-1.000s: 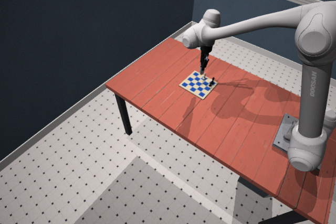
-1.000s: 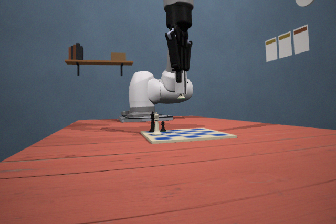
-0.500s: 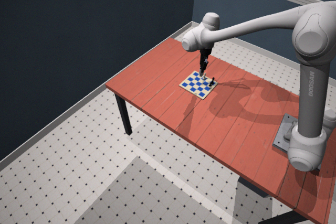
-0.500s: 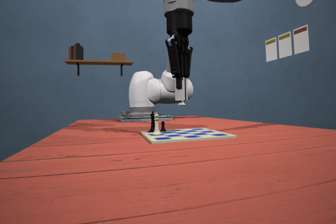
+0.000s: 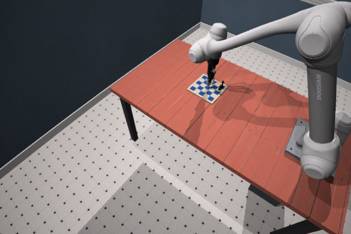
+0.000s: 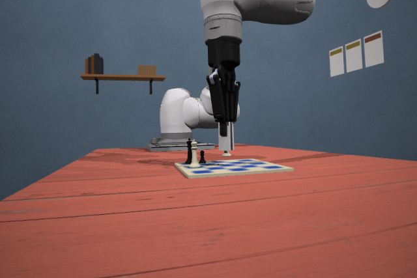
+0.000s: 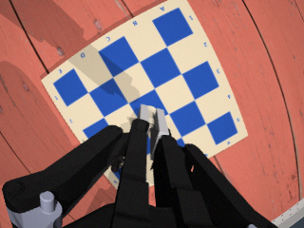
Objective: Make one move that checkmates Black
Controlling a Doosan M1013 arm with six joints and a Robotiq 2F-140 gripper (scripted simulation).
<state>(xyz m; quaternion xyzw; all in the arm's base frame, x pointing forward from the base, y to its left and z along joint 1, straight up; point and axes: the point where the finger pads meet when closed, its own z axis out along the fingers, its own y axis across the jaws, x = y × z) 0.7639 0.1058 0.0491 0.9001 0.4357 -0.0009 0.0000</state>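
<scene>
The chessboard lies 7 cm below my hand. Round my hand: black pawn (7 cm behind, 5 cm to the right, 5 cm below); black king (7 cm behind, 8 cm to the right, 4 cm below); tall white piece (1 cm ahead, 8 cm to the right, 4 cm below).
</scene>
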